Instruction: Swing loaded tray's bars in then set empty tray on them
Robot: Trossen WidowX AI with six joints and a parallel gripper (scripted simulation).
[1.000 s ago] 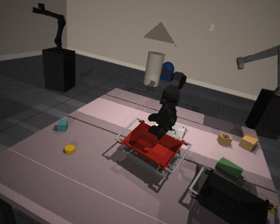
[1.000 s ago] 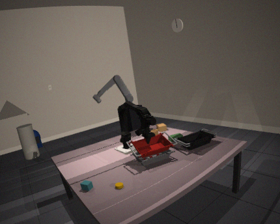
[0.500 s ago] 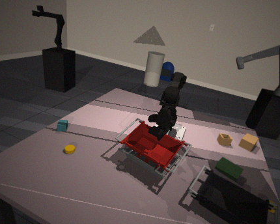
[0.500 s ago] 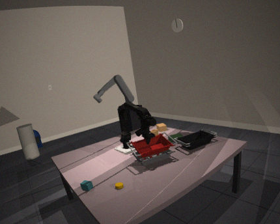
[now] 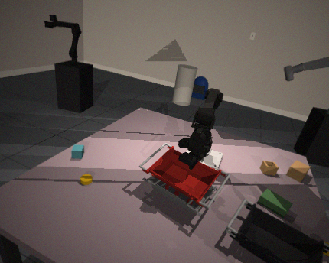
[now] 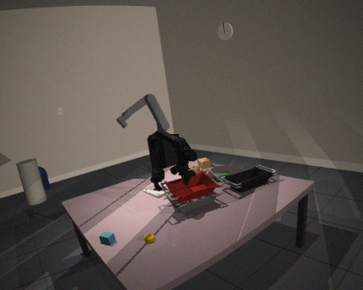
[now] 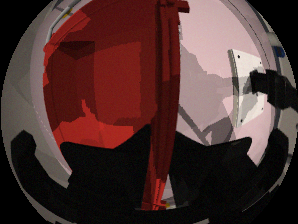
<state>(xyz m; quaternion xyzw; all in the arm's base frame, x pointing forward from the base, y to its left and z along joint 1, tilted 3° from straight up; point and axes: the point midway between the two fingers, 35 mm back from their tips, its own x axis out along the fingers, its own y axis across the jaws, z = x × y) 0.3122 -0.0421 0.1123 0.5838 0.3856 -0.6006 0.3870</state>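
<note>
My gripper tip is now 7 cm short of the red tray, 3 cm to the left of it and 2 cm below it. The rest, counted from my gripper tip: teal cube: 58 cm to the right, 9 cm below, 3 cm behind; green block: 41 cm to the left, 9 cm below, 2 cm behind.
</note>
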